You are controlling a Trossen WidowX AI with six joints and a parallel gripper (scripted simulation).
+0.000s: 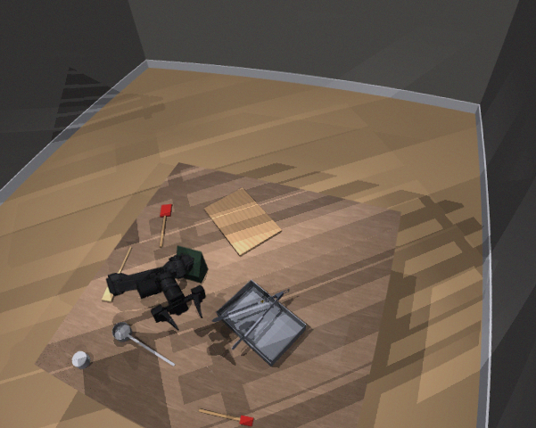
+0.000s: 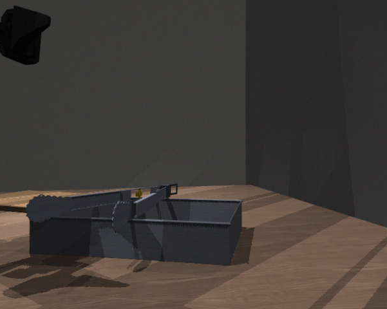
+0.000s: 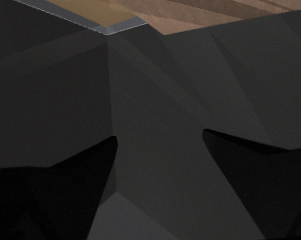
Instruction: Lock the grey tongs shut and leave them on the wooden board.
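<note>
Now: gripper tip 29 cm above the roasting tin, 19 cm to the right of it and 14 cm short of it. From my gripper tip the other things lie so: wooden board 65 cm to the left, 31 cm below, 18 cm behind; then red spatula 55 cm behind, 51 cm to the left, 31 cm below.
</note>
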